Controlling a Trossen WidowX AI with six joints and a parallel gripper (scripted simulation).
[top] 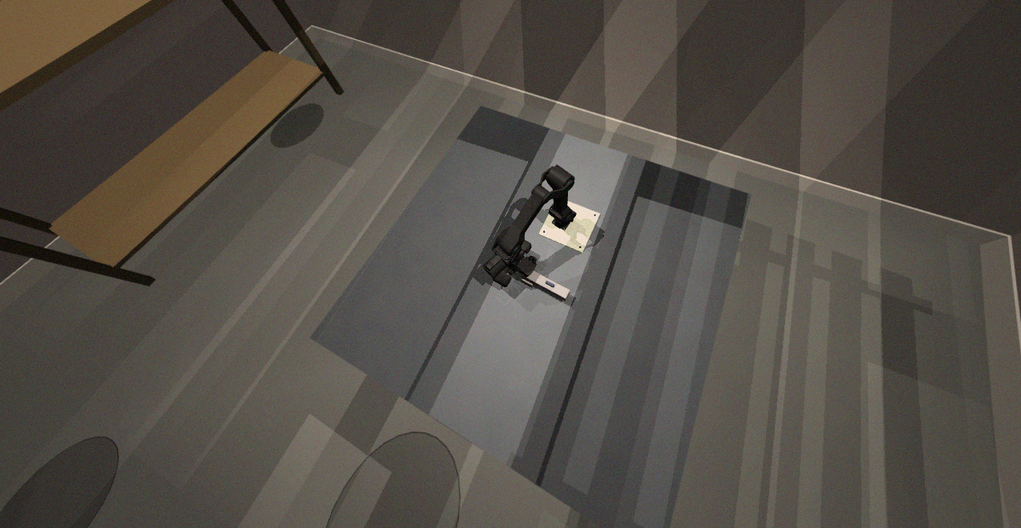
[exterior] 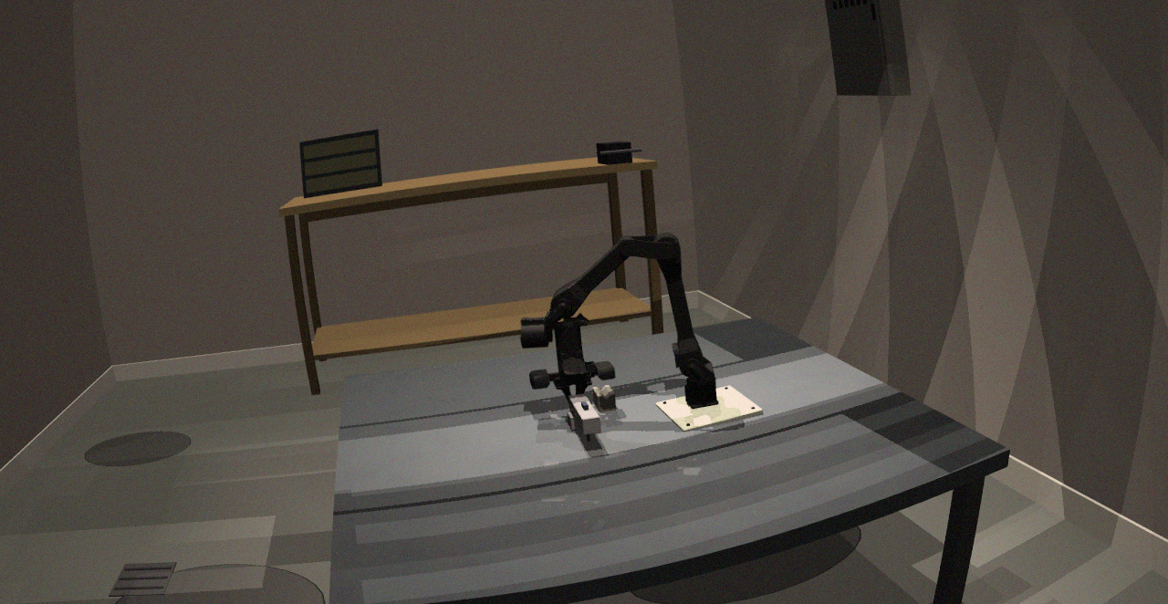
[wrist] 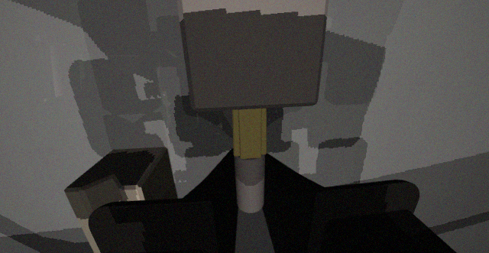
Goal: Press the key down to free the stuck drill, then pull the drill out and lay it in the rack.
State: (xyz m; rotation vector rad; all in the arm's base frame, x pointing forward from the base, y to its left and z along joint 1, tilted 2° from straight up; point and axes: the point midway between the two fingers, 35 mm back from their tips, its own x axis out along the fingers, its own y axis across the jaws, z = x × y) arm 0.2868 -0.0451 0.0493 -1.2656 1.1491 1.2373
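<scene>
The drill is 50 mm to the left of my gripper tip and 40 mm above it. The rest, counted from my gripper tip: rack 70 mm behind, 40 mm to the right; then dark key 10 mm behind, 160 mm to the left, 40 mm above.
</scene>
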